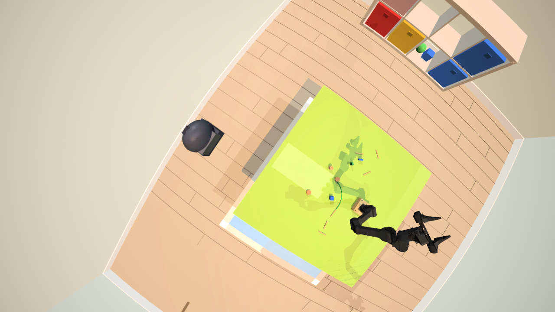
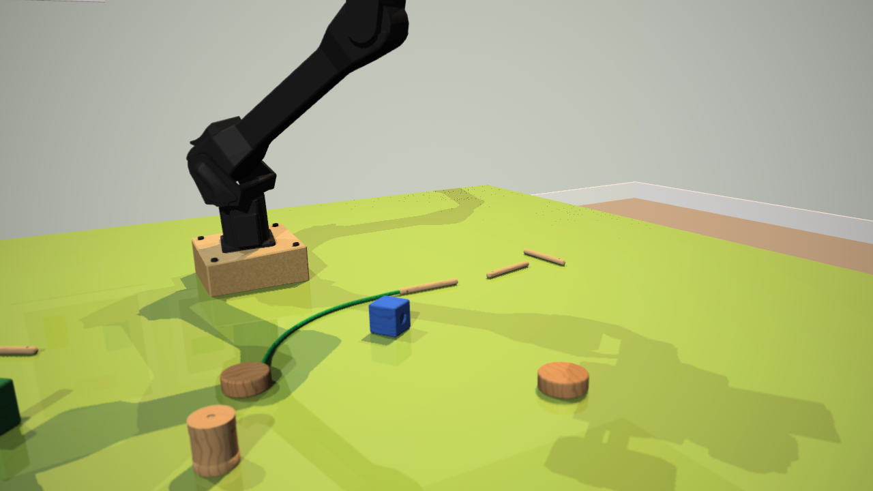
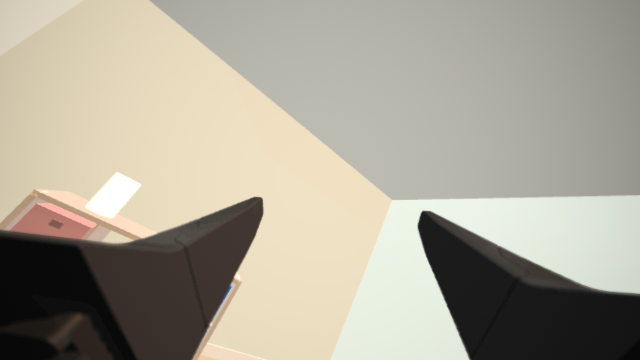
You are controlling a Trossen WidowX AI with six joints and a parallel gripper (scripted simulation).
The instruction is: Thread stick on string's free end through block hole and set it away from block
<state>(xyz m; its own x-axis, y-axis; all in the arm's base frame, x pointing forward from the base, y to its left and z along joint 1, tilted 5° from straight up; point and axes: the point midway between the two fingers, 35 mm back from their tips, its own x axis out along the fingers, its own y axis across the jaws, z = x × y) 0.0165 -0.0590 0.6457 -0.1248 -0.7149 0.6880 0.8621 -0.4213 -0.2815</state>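
The blue block lies 69 cm below my gripper tip, 23 cm to the left of it and 19 cm ahead of it. Round my gripper tip: green block 69 cm below, 27 cm ahead, 9 cm to the right; then wooden cylinder 69 cm below, 37 cm ahead, 6 cm to the left.
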